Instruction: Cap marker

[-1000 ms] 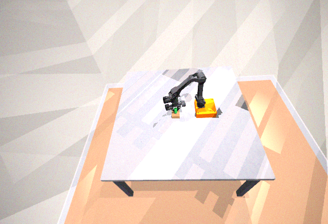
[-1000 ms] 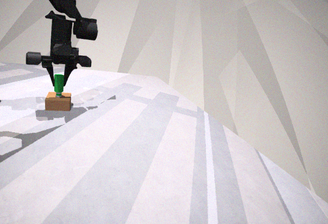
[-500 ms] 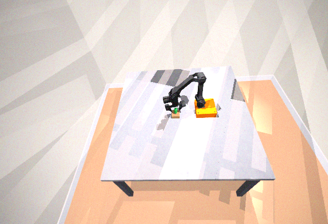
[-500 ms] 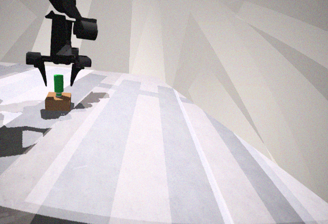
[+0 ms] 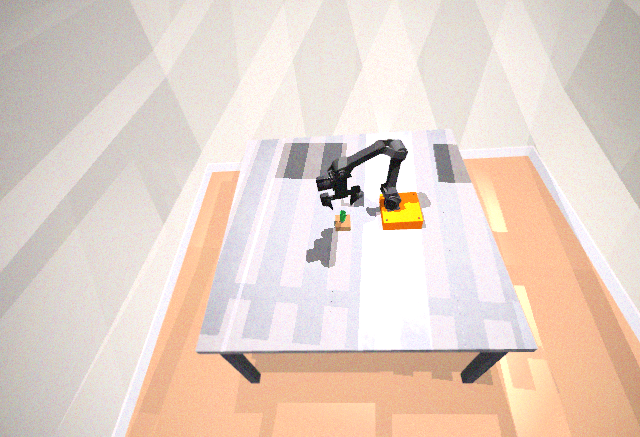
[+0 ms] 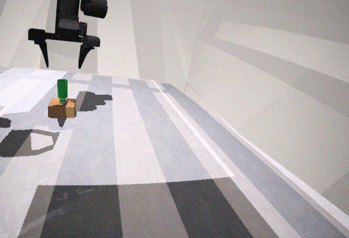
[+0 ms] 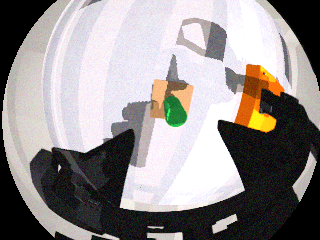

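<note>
Now: the green cap 60 mm below my gripper tip. Also, from my gripper tip: tan holder block (130 mm below).
</note>
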